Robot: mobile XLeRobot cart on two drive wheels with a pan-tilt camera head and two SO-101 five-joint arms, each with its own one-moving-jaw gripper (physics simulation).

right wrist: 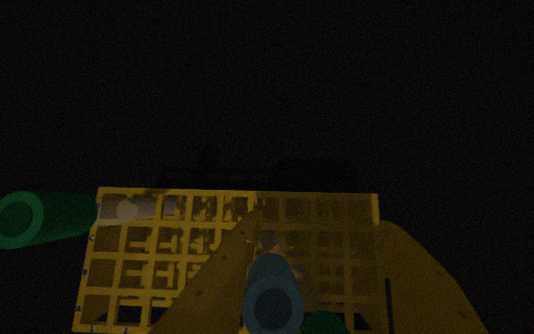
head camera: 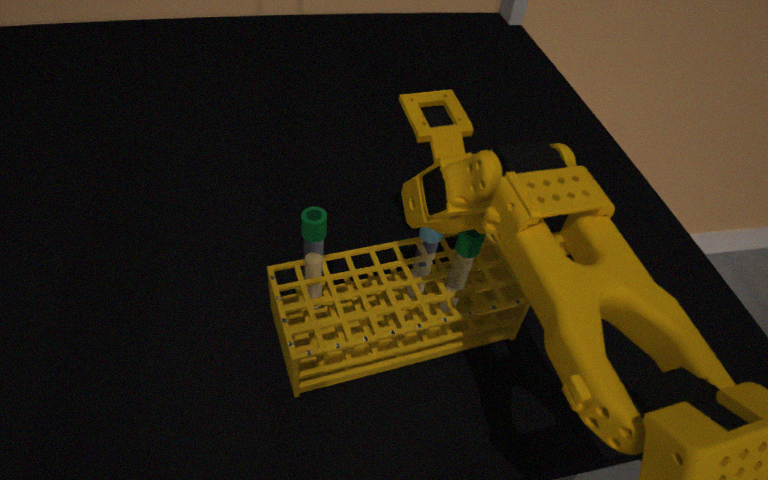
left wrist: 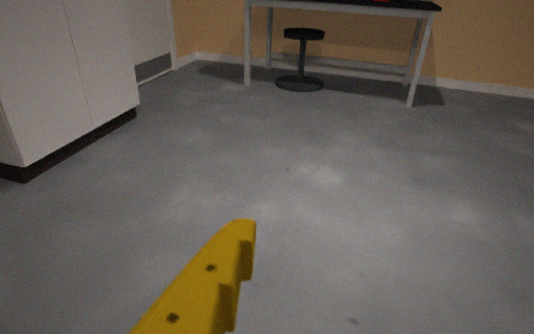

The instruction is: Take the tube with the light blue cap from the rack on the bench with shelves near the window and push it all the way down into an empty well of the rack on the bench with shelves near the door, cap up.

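Places are measured from the left arm's base along level axes (x down, y left, z ahead), in millimetres.
Pixels of known places: left hand, its tool point: [left wrist: 254, 242]; right hand, its tool point: [right wrist: 261, 221] [head camera: 416, 211].
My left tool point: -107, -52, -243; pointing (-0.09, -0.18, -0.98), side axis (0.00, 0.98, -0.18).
Observation:
Behind a point stands the place of what it marks, as x, y, z.
The tube with the light blue cap [head camera: 430, 235] {-95, -285, 314} [right wrist: 273, 300] {-106, -289, 324} stands cap up in a yellow rack [head camera: 295, 370] {-28, -174, 257} [right wrist: 175, 191] {-44, -219, 350} on a black bench top. In the head view my right hand partly hides its cap. My right gripper [right wrist: 320, 221] is open and empty above the rack. In the right wrist view the light blue cap shows between the two jaws, close beside the left-hand jaw and apart from the right-hand one. My left gripper [left wrist: 248, 226] is fully open over the floor, with one notched jaw in view. The other rack cannot be made out.
A green-capped tube [head camera: 313, 224] {-106, -198, 328} [right wrist: 65, 219] {-99, -210, 337} stands near the rack's left end. Another green-capped tube [head camera: 468, 245] {-100, -308, 295} [right wrist: 326, 323] {-94, -310, 313} stands close to the light blue one. The left wrist view shows a white cabinet [left wrist: 65, 75] {332, -1409, -1563}, a stool [left wrist: 303, 34] {296, -435, -3121} and a black-topped table [left wrist: 425, 6] {15, 438, -2976}.

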